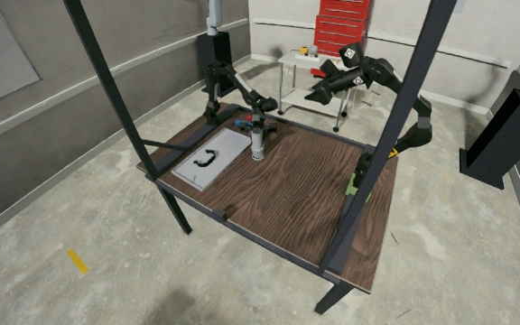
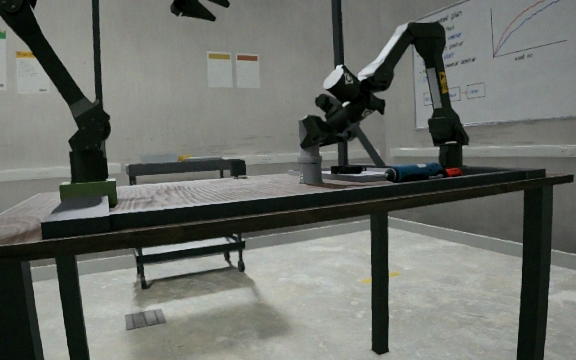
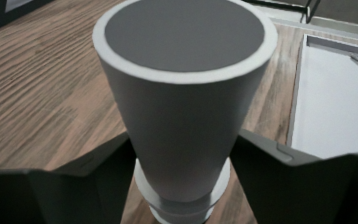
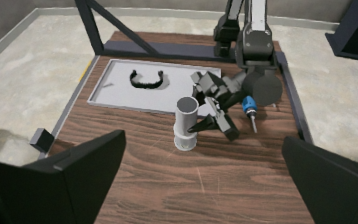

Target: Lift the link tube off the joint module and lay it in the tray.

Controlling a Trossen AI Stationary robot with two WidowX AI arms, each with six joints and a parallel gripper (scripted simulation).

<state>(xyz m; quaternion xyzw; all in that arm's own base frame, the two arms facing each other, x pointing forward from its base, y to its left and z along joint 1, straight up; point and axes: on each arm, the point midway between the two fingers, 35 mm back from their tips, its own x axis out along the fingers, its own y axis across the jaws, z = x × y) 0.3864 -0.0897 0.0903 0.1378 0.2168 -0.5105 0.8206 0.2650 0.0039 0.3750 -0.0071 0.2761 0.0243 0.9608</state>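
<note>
Right now the link tube is 10 mm to the right of my left hand and 10 mm behind it. From my left hand the other things lie so: red screwdriver (230 mm ahead, 200 mm to the left, 90 mm below); then joint module (80 mm below, 20 mm behind, 10 mm to the right); then grey tray (170 mm to the left, 150 mm behind, 100 mm below).
</note>
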